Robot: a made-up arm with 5 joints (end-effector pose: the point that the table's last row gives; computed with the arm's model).
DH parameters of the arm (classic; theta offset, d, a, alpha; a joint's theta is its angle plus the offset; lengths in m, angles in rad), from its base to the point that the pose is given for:
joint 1: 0 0.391 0 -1.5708
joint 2: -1.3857 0 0.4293 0
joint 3: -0.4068 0 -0.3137 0
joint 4: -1.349 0 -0.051 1.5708
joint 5: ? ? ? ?
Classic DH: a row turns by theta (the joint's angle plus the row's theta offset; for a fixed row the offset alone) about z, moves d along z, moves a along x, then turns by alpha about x.
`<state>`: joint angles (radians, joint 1 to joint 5).
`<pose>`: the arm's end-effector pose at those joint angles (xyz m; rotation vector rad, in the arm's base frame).
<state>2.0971 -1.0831 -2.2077 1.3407 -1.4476</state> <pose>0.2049 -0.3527 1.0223 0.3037 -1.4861 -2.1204</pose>
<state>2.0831 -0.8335 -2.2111 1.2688 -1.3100</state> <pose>0.1201 -0.2136 1.1076 0.2109 -1.6682 -1.9144</pose>
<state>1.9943 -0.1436 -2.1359 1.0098 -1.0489</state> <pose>-0.1161 0.2575 1.1009 -0.1067 -2.1673 -1.4229</pose>
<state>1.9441 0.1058 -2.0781 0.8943 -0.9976</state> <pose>-0.1675 0.4276 0.9995 -0.2351 -2.3446 -1.2542</pose>
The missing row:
joint 5: 3.1416 0.065 0 0
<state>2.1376 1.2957 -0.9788 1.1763 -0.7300</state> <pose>-0.1809 0.2842 0.0614 0.2490 1.8063 -1.2864</pose>
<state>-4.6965 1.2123 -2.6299 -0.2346 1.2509</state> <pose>-0.0127 0.7964 0.5427 -1.4733 -0.2497 -0.2455</pose>
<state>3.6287 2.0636 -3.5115 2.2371 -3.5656</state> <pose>-0.5623 -0.2978 0.0707 -2.5844 -1.2662 -1.1980</pose>
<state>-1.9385 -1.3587 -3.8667 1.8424 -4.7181</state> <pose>0.2494 0.6473 0.3977 0.0611 0.3338 2.7501</pose>
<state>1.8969 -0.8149 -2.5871 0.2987 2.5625</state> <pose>0.1431 -0.4232 1.0828 -0.0390 0.0135 1.3176</pose>
